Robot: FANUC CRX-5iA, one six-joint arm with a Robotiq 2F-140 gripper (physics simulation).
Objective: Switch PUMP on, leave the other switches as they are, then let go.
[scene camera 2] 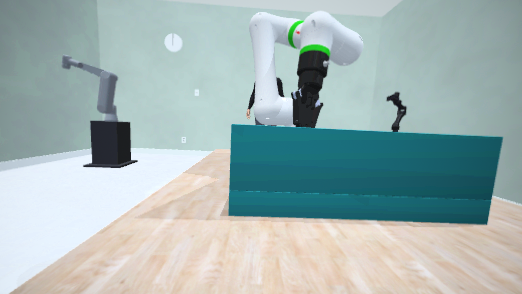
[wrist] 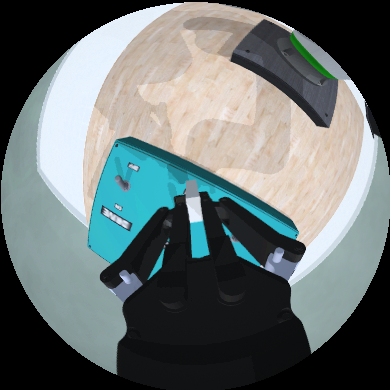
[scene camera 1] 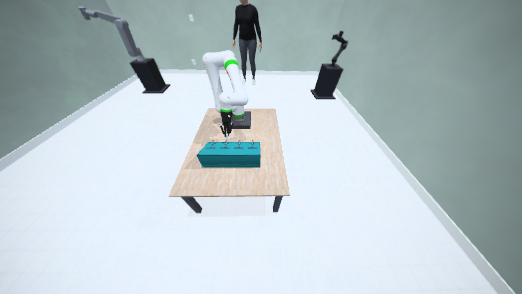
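The teal switch box (scene camera 1: 230,160) (scene camera 2: 357,165) (wrist: 150,187) stands on the table with four small grey levers in a row on top. In the wrist view the DRIVE label (wrist: 116,218) and its lever (wrist: 122,183) show at the left, with OFF and ON labels by the lever. The PUMP label cannot be read; the gripper hides much of the panel. My gripper (scene camera 1: 226,135) (wrist: 191,188) is shut and empty, pointing down by the second lever from the left in scene camera 1. Contact cannot be told. In scene camera 2 the box hides the fingertips and levers.
The wooden table (scene camera 1: 230,185) (scene camera 2: 250,260) (wrist: 220,90) carries the box and the arm's dark base (scene camera 1: 242,120) (wrist: 285,70) behind it. A person (scene camera 1: 247,30) and two other arms on black pedestals (scene camera 1: 149,75) (scene camera 1: 327,81) stand farther back.
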